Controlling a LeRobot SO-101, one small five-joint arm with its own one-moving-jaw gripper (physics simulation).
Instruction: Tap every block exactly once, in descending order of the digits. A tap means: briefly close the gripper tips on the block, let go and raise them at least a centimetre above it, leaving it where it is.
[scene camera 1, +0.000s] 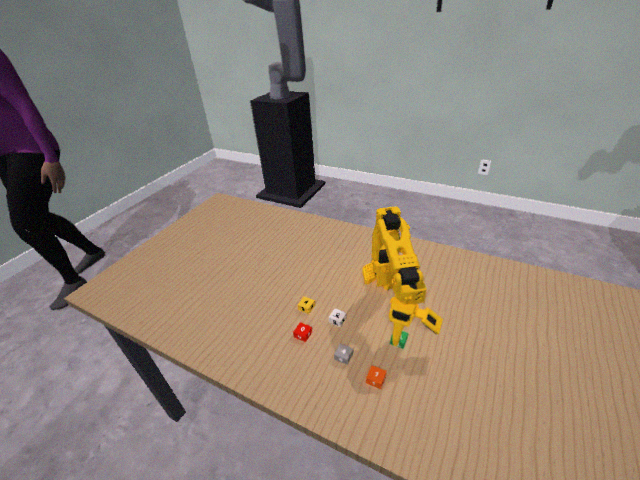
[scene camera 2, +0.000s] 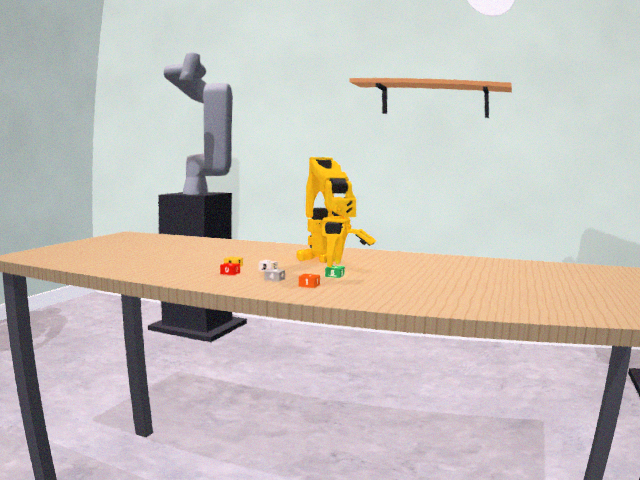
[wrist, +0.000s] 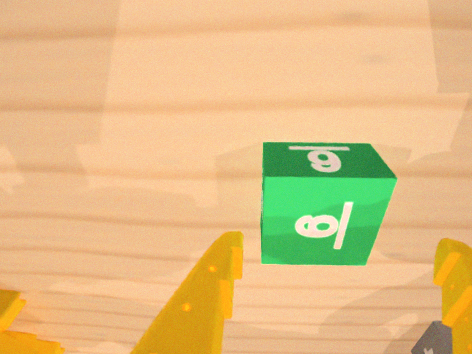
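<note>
My gripper (scene camera 1: 397, 343) (scene camera 2: 334, 265) (wrist: 340, 239) is open, with a wide gap between the jaws. Its tips are low, at about the top of the green block (scene camera 1: 402, 338) (scene camera 2: 334, 271) (wrist: 312, 220). That block shows an underlined 6 in the wrist view, between and slightly beyond the tips, nearer the left jaw, with no jaw pressing on it. The orange block (scene camera 1: 376, 377) (scene camera 2: 309, 281) reads 1, the grey block (scene camera 1: 343, 353) (scene camera 2: 274, 274) (wrist: 434, 339) 4, the red block (scene camera 1: 302, 331) (scene camera 2: 230, 269) 0. Digits on the white block (scene camera 1: 337, 317) (scene camera 2: 267, 265) and yellow block (scene camera 1: 306, 304) (scene camera 2: 233, 260) are too small to read surely.
All the blocks stand on the wooden table (scene camera 1: 516, 361) (scene camera 2: 465, 289). The grey and orange blocks lie toward the front edge from the gripper; white, red and yellow are farther left. A grey robot arm on a black pedestal (scene camera 1: 286, 144) (scene camera 2: 193, 217) stands behind the table.
</note>
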